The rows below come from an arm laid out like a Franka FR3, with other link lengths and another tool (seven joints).
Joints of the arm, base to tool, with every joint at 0 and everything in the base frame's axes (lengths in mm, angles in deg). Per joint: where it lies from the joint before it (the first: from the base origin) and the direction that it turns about. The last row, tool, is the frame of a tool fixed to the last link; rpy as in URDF.
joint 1: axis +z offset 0 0 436.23
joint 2: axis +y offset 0 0 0
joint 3: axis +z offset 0 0 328.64
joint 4: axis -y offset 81.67 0 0
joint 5: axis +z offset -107.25 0 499.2
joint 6: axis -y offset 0 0 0
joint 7: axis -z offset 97.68 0 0
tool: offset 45 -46 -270.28 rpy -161.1 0 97.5
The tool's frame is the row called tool.
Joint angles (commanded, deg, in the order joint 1, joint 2, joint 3, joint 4, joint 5, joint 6, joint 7), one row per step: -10.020, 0.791, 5.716, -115.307, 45.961, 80.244, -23.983; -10.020, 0.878, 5.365, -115.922, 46.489, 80.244, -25.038; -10.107, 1.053, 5.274, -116.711, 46.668, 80.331, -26.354; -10.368, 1.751, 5.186, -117.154, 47.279, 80.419, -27.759; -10.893, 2.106, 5.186, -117.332, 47.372, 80.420, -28.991; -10.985, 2.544, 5.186, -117.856, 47.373, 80.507, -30.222; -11.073, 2.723, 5.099, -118.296, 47.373, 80.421, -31.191; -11.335, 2.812, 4.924, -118.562, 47.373, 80.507, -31.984
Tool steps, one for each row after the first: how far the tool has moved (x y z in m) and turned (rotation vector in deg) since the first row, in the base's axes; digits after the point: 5 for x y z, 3 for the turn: -0.00140, -0.00061, -0.00409, 0.950, -0.124, -0.022; -0.00453, -0.00055, -0.01149, 1.695, -0.222, 0.352; -0.00460, -0.00074, -0.01957, 2.920, -0.268, 0.374; -0.00375, -0.00478, -0.02361, 3.574, -0.697, 0.430; -0.00633, -0.00455, -0.03170, 4.170, -0.738, 0.889; -0.00891, -0.00513, -0.03644, 4.678, -0.810, 1.242; -0.00883, -0.00900, -0.03923, 4.995, -1.134, 1.145
